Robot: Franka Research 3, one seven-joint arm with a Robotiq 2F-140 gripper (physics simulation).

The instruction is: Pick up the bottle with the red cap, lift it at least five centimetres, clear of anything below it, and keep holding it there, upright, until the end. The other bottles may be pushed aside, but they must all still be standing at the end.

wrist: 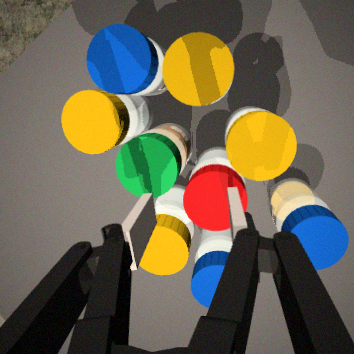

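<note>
The bottle with the red cap [210,200] stands near the middle of the wrist view, its white shoulder showing above the cap. My gripper [190,205] is partly open with nothing between its fingers. Its right fingertip overlaps the right part of the red cap in the view, and its left fingertip is left of the cap, by the lower edge of the green cap. A green-capped bottle [145,165] stands up and left of the red one. A yellow-capped bottle [167,250] is at lower left, partly behind the left finger. A blue-capped bottle [206,280] is below, partly behind the right finger.
A yellow-capped bottle [261,145] and a blue-capped bottle [317,237] stand to the right. Farther up are a blue-capped bottle [120,59] and a yellow-capped bottle [198,69]. Another yellow-capped bottle [92,122] is at left. The grey table's edge crosses the upper left corner.
</note>
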